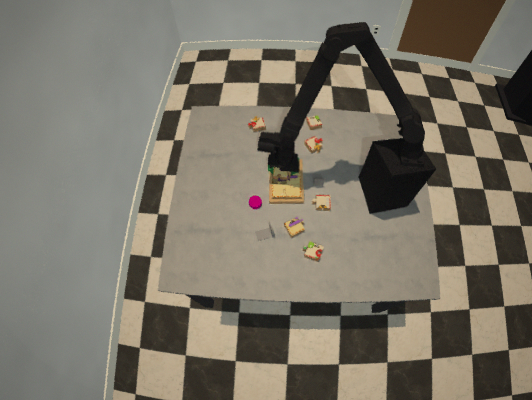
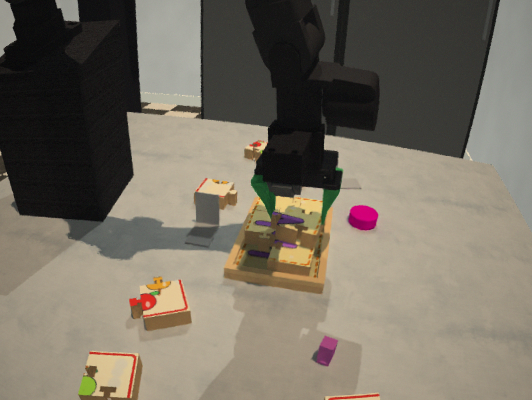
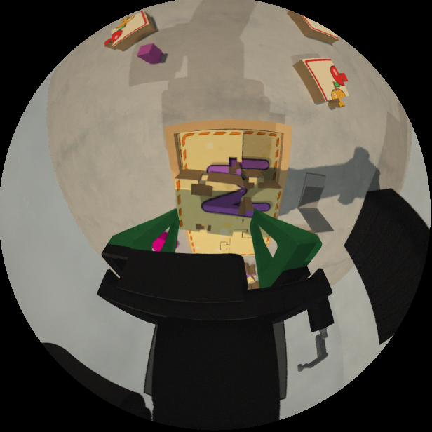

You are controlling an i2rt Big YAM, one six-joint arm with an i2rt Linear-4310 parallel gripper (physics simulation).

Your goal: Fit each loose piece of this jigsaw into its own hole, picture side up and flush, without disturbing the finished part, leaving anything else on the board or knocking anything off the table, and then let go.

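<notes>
The wooden jigsaw board (image 1: 287,200) (image 2: 275,282) (image 3: 287,135) lies in the middle of the grey table. My gripper (image 1: 283,168) (image 2: 296,215) (image 3: 214,216) hangs over it with its green fingers shut on an olive jigsaw piece with purple marks (image 2: 281,228) (image 3: 225,199), held just above the board's middle. Tan pieces with an orange dashed border sit in the board below it. Loose pieces with red borders lie around: one (image 1: 322,201) (image 2: 214,191) beside the board, one (image 1: 314,143) (image 2: 164,303) (image 3: 324,78) near it, and one (image 1: 294,226) with a purple mark.
A magenta disc (image 1: 255,201) (image 2: 363,216) lies close beside the board. A small purple cube (image 2: 327,349) (image 3: 149,52) and a grey upright plate (image 2: 207,209) (image 3: 312,189) stand near. The black arm base (image 1: 393,172) (image 2: 59,128) fills one side. More pieces (image 1: 256,124) (image 1: 314,251) lie farther out.
</notes>
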